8 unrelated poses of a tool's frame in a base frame.
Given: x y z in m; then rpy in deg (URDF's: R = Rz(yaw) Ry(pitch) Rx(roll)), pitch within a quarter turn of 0, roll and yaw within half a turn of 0.
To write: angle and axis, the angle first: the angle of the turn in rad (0 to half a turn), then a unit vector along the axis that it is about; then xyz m. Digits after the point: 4 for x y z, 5 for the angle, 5 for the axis.
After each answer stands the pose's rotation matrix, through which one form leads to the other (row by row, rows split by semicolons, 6 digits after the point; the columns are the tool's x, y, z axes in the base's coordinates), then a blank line. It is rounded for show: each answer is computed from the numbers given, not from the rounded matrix.
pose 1, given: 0.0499, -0.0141, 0.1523, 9.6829, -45.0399, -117.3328
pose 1, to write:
2.07990, -0.33099, -0.30735, -0.89218, 0.0499, -0.0141, 0.1523
-0.324448 0.930345 0.170854; -0.627724 -0.346890 0.696872; 0.707599 0.118849 0.696548

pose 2, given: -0.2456, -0.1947, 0.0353, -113.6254, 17.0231, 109.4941
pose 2, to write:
2.71576, -0.55644, -0.64366, 0.52543, -0.2456, -0.1947, 0.0353
-0.319089 0.467290 -0.824513; 0.901374 -0.119108 -0.416338; -0.292757 -0.876044 -0.383197

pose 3, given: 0.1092, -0.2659, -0.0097, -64.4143, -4.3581, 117.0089
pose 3, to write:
2.18784, -0.28231, -0.53008, 0.79957, 0.1092, -0.2659, -0.0097
-0.452816 -0.415885 -0.788668; 0.888360 -0.135057 -0.438835; 0.075990 -0.899332 0.430612

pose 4, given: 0.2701, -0.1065, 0.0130, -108.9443, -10.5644, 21.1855
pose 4, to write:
1.89788, -0.96793, -0.24798, 0.04026, 0.2701, -0.1065, 0.0130
0.916610 0.279014 -0.286315; 0.355263 -0.240039 0.903421; 0.183341 -0.929802 -0.319146

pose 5, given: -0.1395, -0.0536, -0.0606, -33.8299, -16.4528, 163.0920
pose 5, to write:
2.77883, 0.09463, -0.31004, 0.94600, -0.1395, -0.0536, -0.0606
-0.917596 -0.392459 0.063187; 0.278927 -0.748927 -0.601089; 0.283225 -0.533933 0.796680

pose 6, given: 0.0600, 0.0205, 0.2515, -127.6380, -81.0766, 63.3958
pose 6, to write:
1.87510, -0.53292, -0.74722, -0.39707, 0.0600, 0.0205, 0.2515
0.069464 0.896347 -0.437878; 0.138691 0.425998 0.894030; 0.987897 -0.122832 -0.094723

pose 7, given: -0.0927, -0.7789, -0.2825, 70.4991, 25.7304, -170.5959
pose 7, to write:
3.01589, -0.22779, 0.54693, 0.80559, -0.0927, -0.7789, -0.2825
-0.888740 -0.349188 -0.297000; -0.147195 -0.396203 0.906288; -0.434137 0.849171 0.300722

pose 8, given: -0.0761, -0.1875, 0.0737, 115.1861, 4.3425, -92.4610
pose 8, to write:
2.43206, 0.63800, -0.63471, -0.43601, -0.0761, -0.1875, 0.0737
-0.042816 -0.428109 -0.902712; -0.996210 -0.050183 0.071050; -0.075718 0.902332 -0.424338

